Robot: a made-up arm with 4 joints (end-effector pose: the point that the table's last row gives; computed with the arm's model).
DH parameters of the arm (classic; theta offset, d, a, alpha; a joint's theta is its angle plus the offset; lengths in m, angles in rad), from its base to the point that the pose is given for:
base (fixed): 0 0.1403 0 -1.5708
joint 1: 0 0.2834 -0.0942 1.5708
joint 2: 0 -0.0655 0.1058 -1.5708
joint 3: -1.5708 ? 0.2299 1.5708
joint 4: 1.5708 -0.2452 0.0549 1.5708
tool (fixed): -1.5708 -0.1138 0 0
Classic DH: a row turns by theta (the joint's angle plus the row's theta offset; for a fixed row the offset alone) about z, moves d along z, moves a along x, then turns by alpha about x.
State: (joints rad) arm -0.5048 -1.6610 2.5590 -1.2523
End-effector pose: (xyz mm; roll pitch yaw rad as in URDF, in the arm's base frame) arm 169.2 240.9 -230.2 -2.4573 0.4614 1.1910
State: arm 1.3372 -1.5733 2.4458 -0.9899
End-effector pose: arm -382.3 228.9 77.8 -0.7600 0.1508 2.2527
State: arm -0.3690 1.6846 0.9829 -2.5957
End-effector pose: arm -75.7 822.9 33.5 1.9576 0.9253 1.1579
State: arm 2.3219 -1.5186 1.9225 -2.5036
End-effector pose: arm -229.8 -71.6 506.2 1.1993 -0.7126 2.6696
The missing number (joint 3, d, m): -0.0586
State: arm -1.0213 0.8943 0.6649 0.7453
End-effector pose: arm 221.0 509.1 250.5 -1.4771 -0.0981 0.6645
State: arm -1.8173 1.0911 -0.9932 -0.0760
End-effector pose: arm -191.1 408.6 56.7 -2.0284 -0.0399 2.6355
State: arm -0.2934 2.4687 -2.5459 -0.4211
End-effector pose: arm 36.9 141.2 98.4 -2.4560 -0.8100 -0.8454
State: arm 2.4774 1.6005 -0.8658 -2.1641
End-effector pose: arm 288.5 289.7 -66.9 -1.8434 0.6284 0.9284
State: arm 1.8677 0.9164 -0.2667 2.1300
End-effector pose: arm 159.3 391.9 -139.8 -0.3910 0.6926 1.4663
